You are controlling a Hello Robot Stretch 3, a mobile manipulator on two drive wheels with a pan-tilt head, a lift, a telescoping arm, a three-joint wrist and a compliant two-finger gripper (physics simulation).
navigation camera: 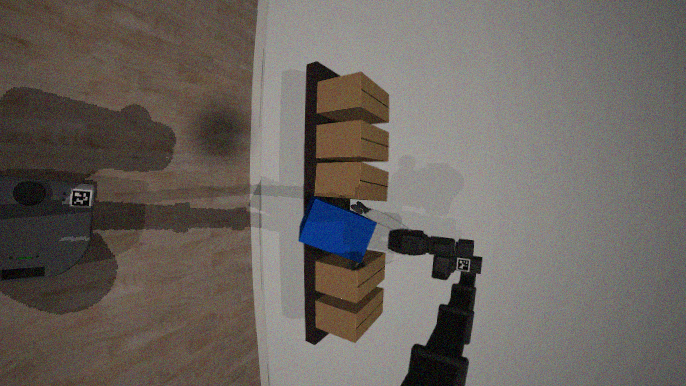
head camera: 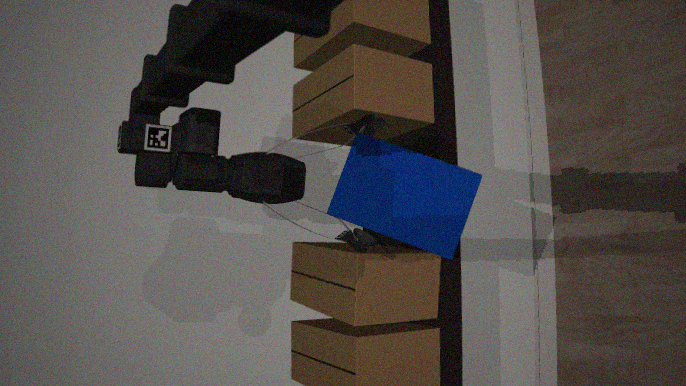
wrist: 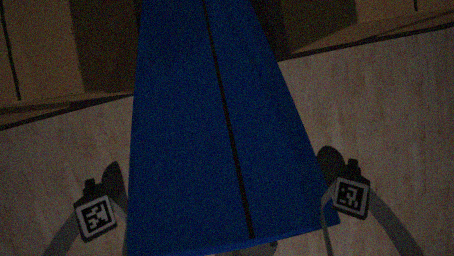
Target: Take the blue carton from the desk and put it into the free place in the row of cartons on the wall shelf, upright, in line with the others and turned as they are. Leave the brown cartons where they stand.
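Frame: origin at the robot's base, x up, y left, z back, level; metres.
Where they show: gripper, fingertip midpoint: [navigation camera: 348,236] [head camera: 378,182]; robot's base at its link origin: [navigation camera: 30,192].
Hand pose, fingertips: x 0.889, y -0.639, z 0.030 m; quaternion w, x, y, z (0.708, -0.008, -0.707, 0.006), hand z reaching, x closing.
Each offset is from my fingertips to the centre of the thing. "spot": to the spot under its first point. Level surfaces: height alone.
The blue carton @[dy -0.025, dx -0.075, dz -0.025 m] [head camera: 415,195] [navigation camera: 332,230] [wrist: 175,125] is at the gap in the row, between brown cartons @[dy -0.198, dx -0.109, dz -0.177 m] [head camera: 397,290] [navigation camera: 340,182] [wrist: 40,50]. In the head and navigation views it leans sideways against the row's line. Its lower end reaches over the front edge of the dark wall shelf @[spot: dy -0.064, dx -0.220, dz -0.200 m] [head camera: 450,300] [navigation camera: 311,150] in the picture. Its taped face shows in the wrist view, not the head view. My gripper [head camera: 358,182] [navigation camera: 358,236] [wrist: 227,172] is shut on the blue carton, a finger at each side. Whether it touches the shelf or its neighbours is unclear.
Three brown cartons stand on one side of the gap and two on the other. My dark telescoping arm [head camera: 215,45] [navigation camera: 440,360] passes in front of the wall [head camera: 65,300] [navigation camera: 575,150]. My base [navigation camera: 45,235] stands on the wooden floor @[dx -0.889 m] [head camera: 620,310] [navigation camera: 190,45]. The desk does not show.
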